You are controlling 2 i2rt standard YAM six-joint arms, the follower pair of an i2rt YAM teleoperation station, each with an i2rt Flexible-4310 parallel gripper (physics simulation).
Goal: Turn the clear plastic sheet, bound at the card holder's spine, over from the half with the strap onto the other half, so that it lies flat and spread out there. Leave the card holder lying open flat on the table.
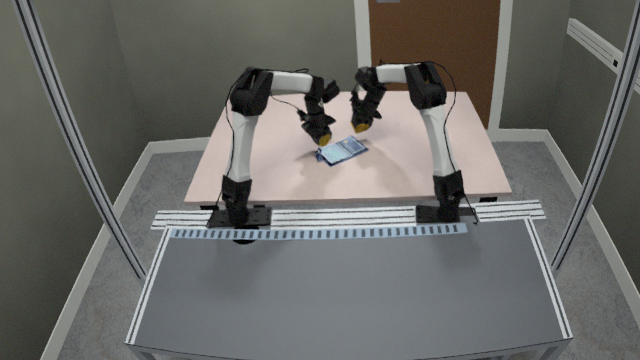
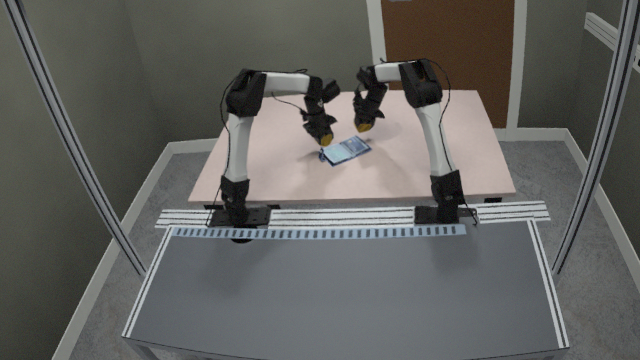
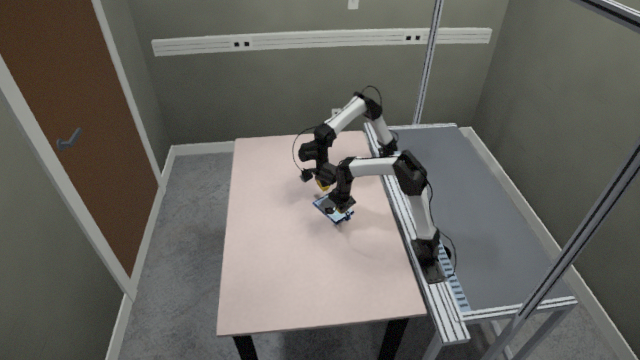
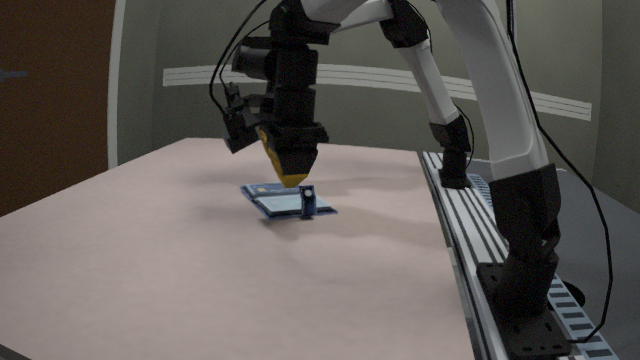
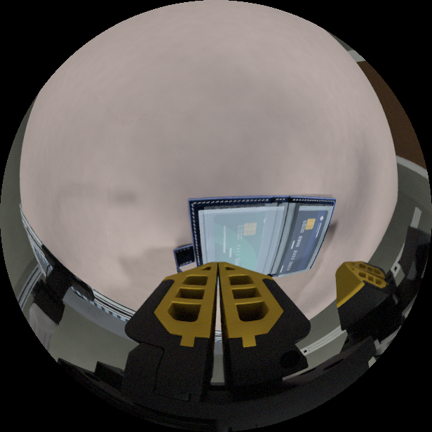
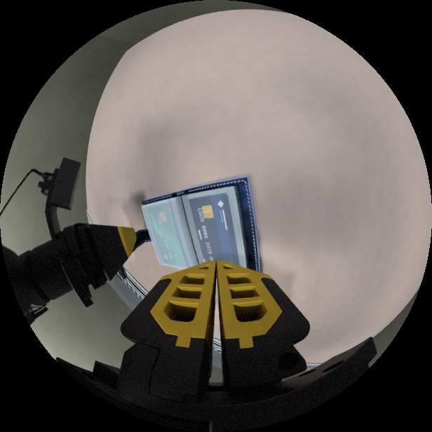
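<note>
The blue card holder [image 1: 342, 151] [image 2: 346, 150] [image 3: 337, 215] [image 4: 267, 214] lies open on the table. Its strap [image 4: 308, 201] [image 5: 184, 256] stands up at the outer edge of one half. The clear sheet [image 5: 260, 225] [image 6: 167, 230] appears to lie over that half's green card. The other half [image 5: 305, 235] [image 6: 225, 225] shows a dark blue card. My left gripper [image 1: 324, 143] [image 2: 326, 143] [image 4: 291, 185] [image 5: 217, 267] is shut and empty, above the strap half. My right gripper [image 1: 360, 130] [image 2: 363, 130] [image 3: 324, 188] [image 6: 216, 266] is shut and empty, above and beyond the other half. The sheet's exact edges are hard to see.
The pink table [image 1: 280, 175] [image 3: 280, 270] carries the card holder. The two gripper heads are close together above it. The white mounting rail [image 1: 345, 217] [image 3: 447, 310] and grey bench [image 1: 350, 295] run along the robot's side.
</note>
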